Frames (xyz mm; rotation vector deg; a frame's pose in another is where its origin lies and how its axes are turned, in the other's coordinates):
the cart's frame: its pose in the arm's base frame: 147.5 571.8 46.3 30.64 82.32 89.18
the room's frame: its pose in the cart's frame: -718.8 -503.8 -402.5 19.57 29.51 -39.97
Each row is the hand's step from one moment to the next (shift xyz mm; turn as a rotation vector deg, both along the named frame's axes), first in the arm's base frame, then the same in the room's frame.
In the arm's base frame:
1: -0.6 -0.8 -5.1 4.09 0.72 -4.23
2: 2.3 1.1 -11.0 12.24 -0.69 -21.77
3: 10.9 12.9 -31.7 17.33 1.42 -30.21
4: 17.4 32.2 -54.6 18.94 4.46 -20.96
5: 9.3 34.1 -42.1 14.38 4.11 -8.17
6: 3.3 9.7 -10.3 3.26 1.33 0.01
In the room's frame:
1: 4.2 -3.0 0.8 1.02 -3.59 4.60
2: 7.5 -6.0 6.0 9.64 -17.57 14.93
3: 20.8 -12.4 26.5 13.62 -22.83 22.54
4: 38.5 -13.6 51.5 6.01 -16.55 22.53
5: 33.9 -2.0 43.2 -1.35 -7.99 14.99
6: 7.9 0.0 12.2 -1.69 -0.55 3.04

